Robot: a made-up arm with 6 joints.
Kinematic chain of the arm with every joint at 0, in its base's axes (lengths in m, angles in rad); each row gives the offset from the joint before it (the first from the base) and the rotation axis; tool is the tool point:
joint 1: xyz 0 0 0.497 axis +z
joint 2: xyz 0.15 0 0 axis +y
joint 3: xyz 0 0 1.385 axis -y
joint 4: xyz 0 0 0.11 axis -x
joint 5: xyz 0.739 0 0 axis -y
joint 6: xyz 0.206 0 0 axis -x
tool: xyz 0 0 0
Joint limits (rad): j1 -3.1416..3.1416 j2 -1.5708..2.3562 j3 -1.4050..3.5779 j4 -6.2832..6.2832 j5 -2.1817..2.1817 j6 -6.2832..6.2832
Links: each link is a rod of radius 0.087 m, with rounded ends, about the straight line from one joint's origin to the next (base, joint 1, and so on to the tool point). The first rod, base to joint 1, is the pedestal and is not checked.
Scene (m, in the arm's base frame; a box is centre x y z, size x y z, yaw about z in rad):
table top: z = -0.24
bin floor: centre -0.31 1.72 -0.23 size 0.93 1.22 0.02 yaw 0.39
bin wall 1: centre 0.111 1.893 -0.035 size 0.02 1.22 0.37 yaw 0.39
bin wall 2: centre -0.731 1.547 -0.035 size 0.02 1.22 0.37 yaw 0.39
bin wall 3: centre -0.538 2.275 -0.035 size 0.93 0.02 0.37 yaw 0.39
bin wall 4: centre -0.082 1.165 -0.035 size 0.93 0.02 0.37 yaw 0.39
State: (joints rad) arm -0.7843 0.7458 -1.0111 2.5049 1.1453 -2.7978
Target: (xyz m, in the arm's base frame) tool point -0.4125 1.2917 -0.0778
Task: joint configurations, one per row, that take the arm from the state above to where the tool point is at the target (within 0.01 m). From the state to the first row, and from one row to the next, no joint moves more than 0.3 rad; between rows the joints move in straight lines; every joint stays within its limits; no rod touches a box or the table.
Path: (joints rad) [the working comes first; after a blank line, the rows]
Joints at the target: 1.7675 1.3991 -0.3796 2.1801 1.1214 -2.7978
Straight joint move there: touches bin wall 1, bin wall 4.

1: -0.5373 0.6894 -0.9333 2.4744 1.1386 -2.7503
2: -0.2903 0.6330 -0.8555 2.4439 1.1319 -2.7028
3: -0.0433 0.5767 -0.7777 2.4134 1.1252 -2.6553
4: 0.2036 0.5203 -0.7000 2.3830 1.1185 -2.6078
5: 0.4506 0.4639 -0.6222 2.3525 1.1118 -2.5603
6: 0.7140 0.6510 -0.5736 2.3180 1.1137 -2.6078
7: 0.9774 0.8380 -0.5251 2.2835 1.1156 -2.6553
8: 1.2407 1.0250 -0.4766 2.2490 1.1176 -2.7028
9: 1.5041 1.2121 -0.4281 2.2145 1.1195 -2.7503
10: 1.7675 1.3991 -0.3796 2.1801 1.1214 -2.7978

